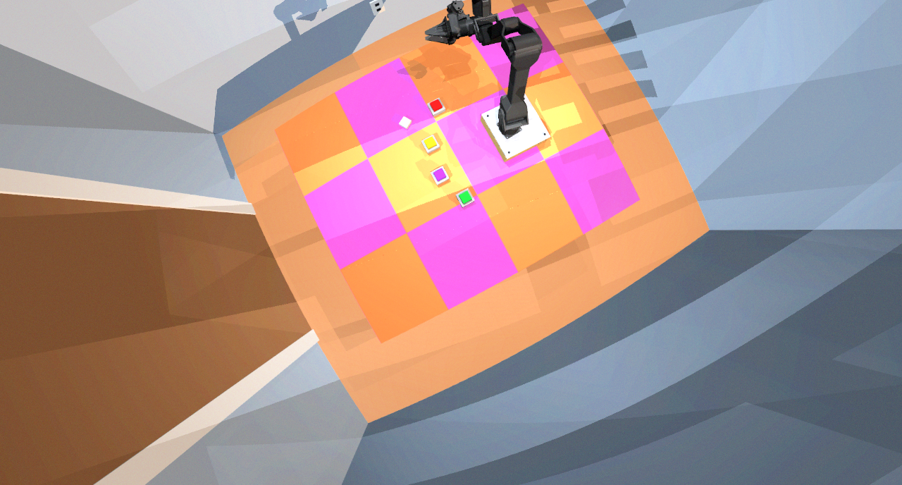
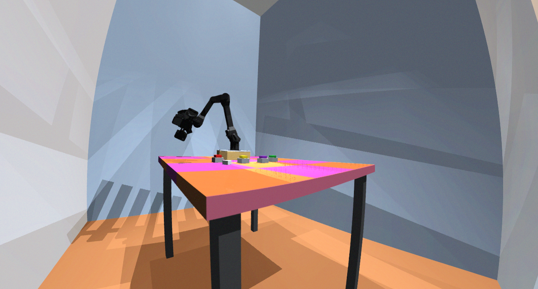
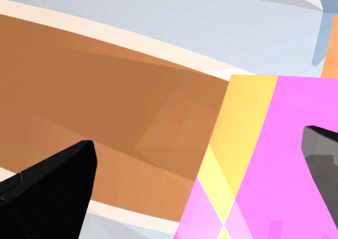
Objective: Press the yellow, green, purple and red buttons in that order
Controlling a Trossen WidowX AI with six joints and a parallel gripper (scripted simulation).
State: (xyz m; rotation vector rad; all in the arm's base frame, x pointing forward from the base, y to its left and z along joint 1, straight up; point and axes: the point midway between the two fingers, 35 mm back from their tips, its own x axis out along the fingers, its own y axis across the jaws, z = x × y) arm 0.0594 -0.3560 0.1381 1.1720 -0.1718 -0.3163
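Right now my gripper tip is 16 cm short of the yellow button, 26 cm to the right of it and 17 cm above it. Round my gripper tip: small white block: 19 cm ahead, 15 cm to the left, 19 cm below; green button: 16 cm ahead, 49 cm to the left, 17 cm below; purple button: 19 cm ahead, 38 cm to the left, 17 cm below.
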